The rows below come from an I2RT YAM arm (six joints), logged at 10 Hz.
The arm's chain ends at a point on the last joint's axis. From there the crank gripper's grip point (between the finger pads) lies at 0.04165 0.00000 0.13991 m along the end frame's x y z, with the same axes.
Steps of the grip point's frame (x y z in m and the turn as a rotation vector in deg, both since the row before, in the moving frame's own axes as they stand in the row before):
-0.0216 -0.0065 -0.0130 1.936 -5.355 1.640
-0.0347 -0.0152 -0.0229 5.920 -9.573 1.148
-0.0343 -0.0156 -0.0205 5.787 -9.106 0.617
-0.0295 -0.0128 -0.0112 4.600 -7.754 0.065
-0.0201 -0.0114 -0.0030 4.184 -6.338 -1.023
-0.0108 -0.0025 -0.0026 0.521 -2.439 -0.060
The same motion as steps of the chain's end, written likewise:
-0.0084 -0.0027 -0.0162 1.936 -5.355 1.640
-0.0110 -0.0011 -0.0272 5.920 -9.573 1.148
-0.0117 -0.0015 -0.0246 5.787 -9.106 0.617
-0.0103 -0.0014 -0.0151 4.600 -7.754 0.065
-0.0043 -0.0004 -0.0063 4.184 -6.338 -1.023
-0.0048 -0.0012 -0.0042 0.521 -2.439 -0.060

